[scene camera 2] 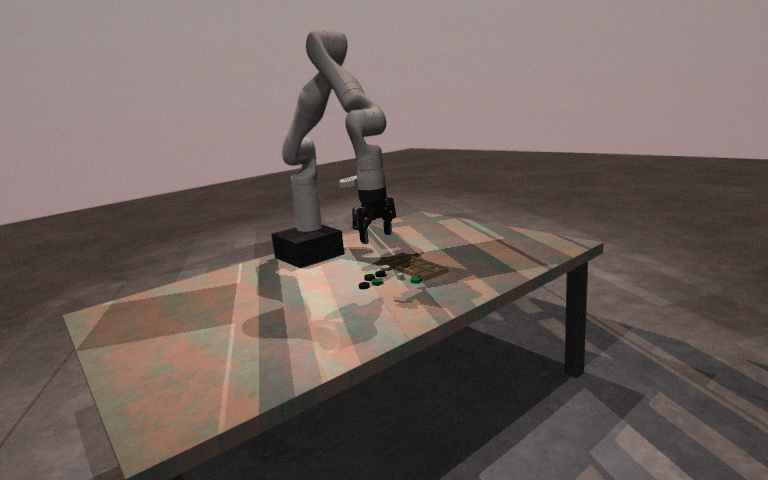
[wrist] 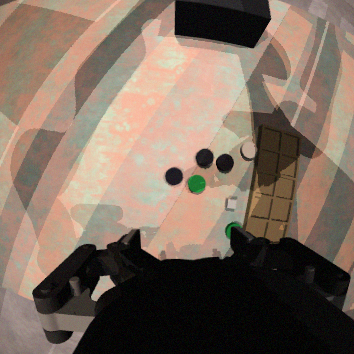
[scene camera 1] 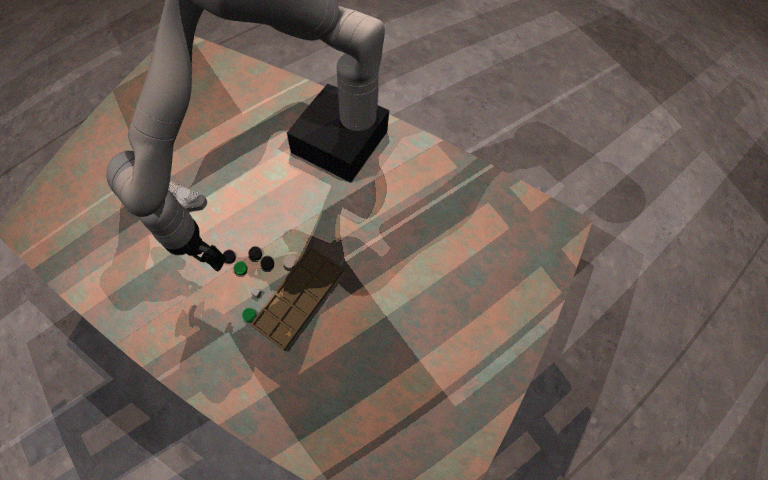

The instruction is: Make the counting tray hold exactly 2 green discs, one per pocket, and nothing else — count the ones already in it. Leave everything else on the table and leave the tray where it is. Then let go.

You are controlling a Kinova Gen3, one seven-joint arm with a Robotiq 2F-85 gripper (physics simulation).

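Observation:
The brown counting tray (scene camera 1: 271,335) (scene camera 2: 427,271) (wrist: 270,200) lies flat with two rows of pockets. I see no disc in it; its far end is in dark shadow. One green disc (scene camera 1: 240,268) (scene camera 2: 377,281) (wrist: 197,184) lies on the table beside the black discs. Another green disc (scene camera 1: 249,315) (scene camera 2: 416,279) (wrist: 232,230) lies close outside the tray's near corner; a fingertip partly hides it in the wrist view. My gripper (scene camera 1: 216,262) (scene camera 2: 376,236) (wrist: 185,238) is open and empty, above the table, to the discs' left in scene camera 1.
Three black discs (scene camera 1: 228,256) (scene camera 1: 255,253) (scene camera 1: 267,263) lie near the first green disc. A white disc (scene camera 1: 289,260) (wrist: 248,151) is close to the tray's shaded end. A small pale cube (scene camera 1: 256,292) (wrist: 231,203) lies between the green discs. The black robot base (scene camera 1: 334,138) stands behind.

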